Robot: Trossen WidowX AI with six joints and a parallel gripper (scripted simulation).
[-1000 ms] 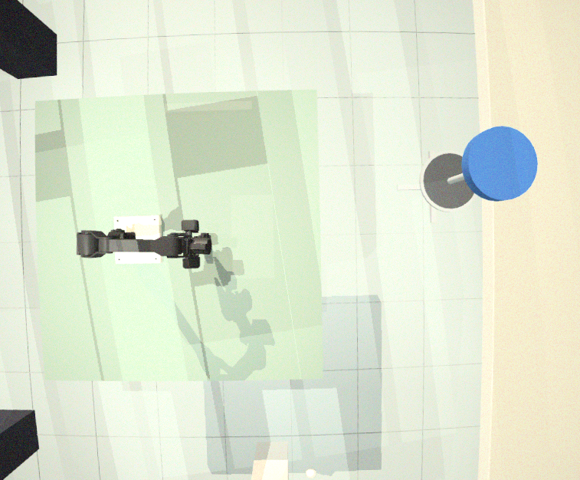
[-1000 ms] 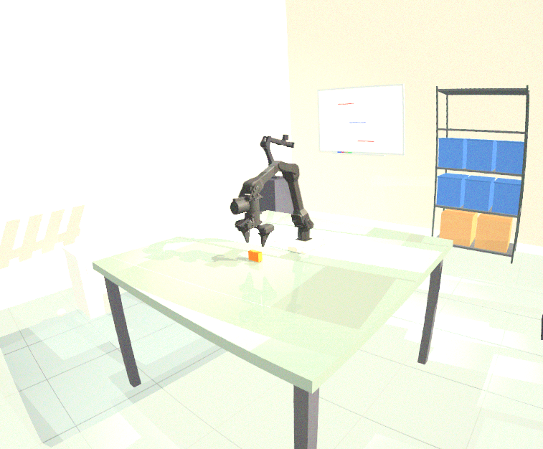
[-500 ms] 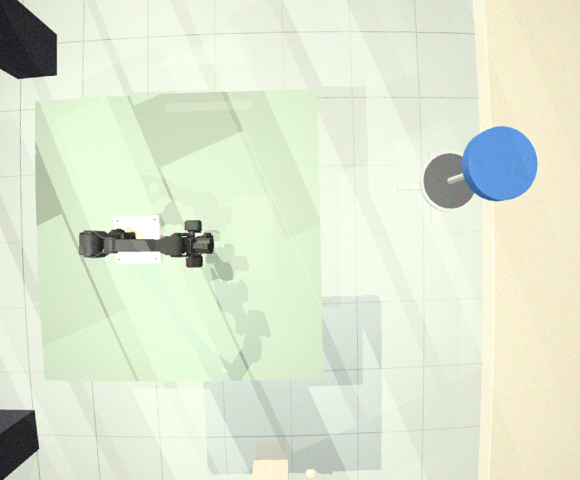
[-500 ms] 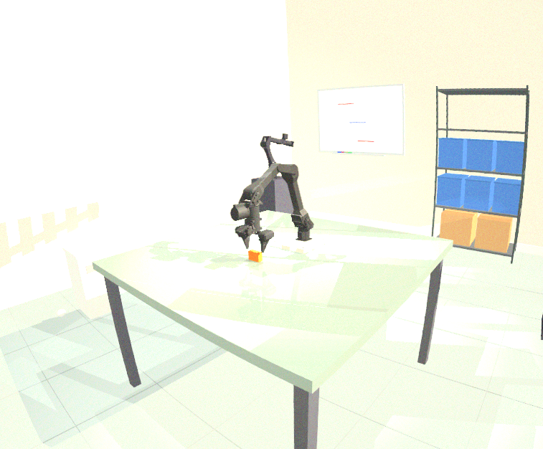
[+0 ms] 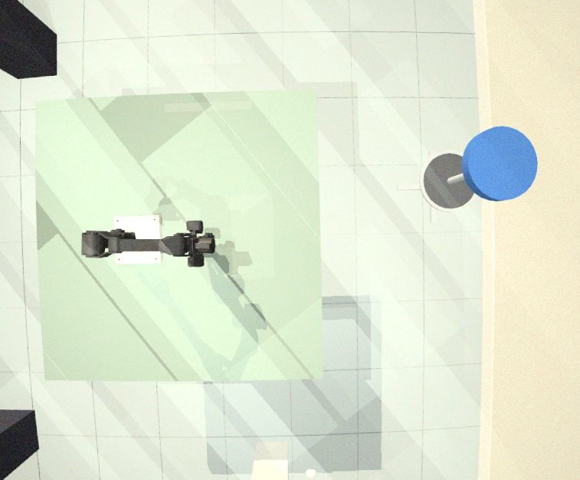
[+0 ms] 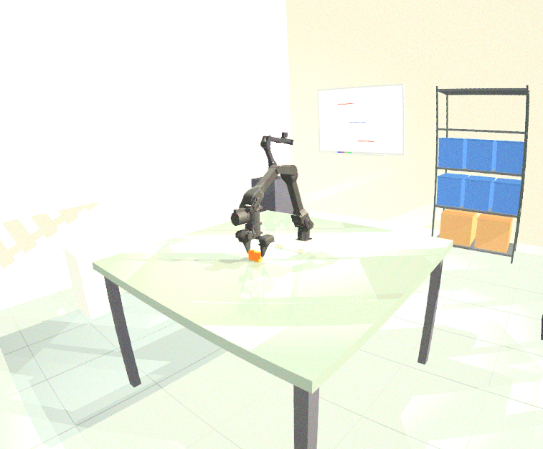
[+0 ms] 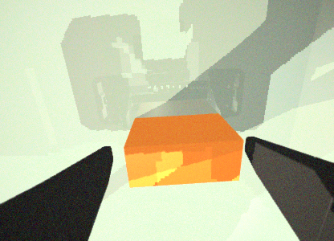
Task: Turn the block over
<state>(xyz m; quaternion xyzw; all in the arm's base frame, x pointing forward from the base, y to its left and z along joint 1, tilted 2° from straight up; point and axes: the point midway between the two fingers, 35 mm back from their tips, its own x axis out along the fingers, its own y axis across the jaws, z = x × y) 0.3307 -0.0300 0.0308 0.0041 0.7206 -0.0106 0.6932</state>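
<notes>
The orange block is 1 cm behind my gripper tip.
</notes>
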